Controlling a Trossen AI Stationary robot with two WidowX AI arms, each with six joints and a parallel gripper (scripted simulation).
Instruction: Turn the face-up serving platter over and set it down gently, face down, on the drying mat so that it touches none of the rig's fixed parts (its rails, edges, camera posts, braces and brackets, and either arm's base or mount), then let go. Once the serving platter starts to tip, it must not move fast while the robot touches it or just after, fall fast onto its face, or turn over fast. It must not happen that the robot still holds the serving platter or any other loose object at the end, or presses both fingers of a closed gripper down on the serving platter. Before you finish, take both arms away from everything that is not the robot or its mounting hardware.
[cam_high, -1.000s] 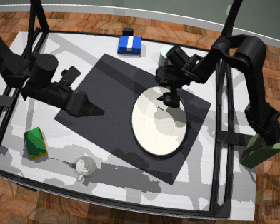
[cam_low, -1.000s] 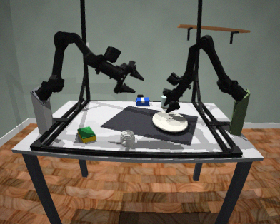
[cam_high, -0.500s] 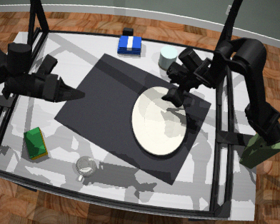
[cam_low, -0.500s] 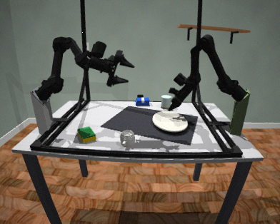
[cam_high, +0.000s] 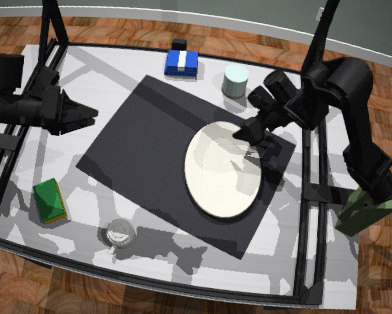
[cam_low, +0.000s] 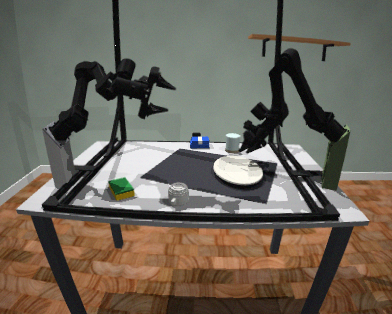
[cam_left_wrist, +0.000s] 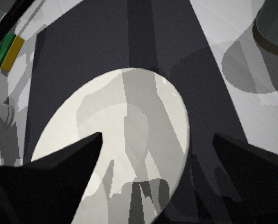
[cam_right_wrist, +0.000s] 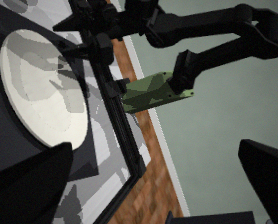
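The cream serving platter lies 10 cm ahead of my left hand, 8 cm below it and 6 cm to the right of it. From my left hand the other things lie so: green sponge 51 cm to the right, 26 cm ahead, 7 cm below; mug 33 cm ahead, 29 cm to the right, 6 cm below; dark drying mat 16 cm to the right, 9 cm below, 7 cm ahead.
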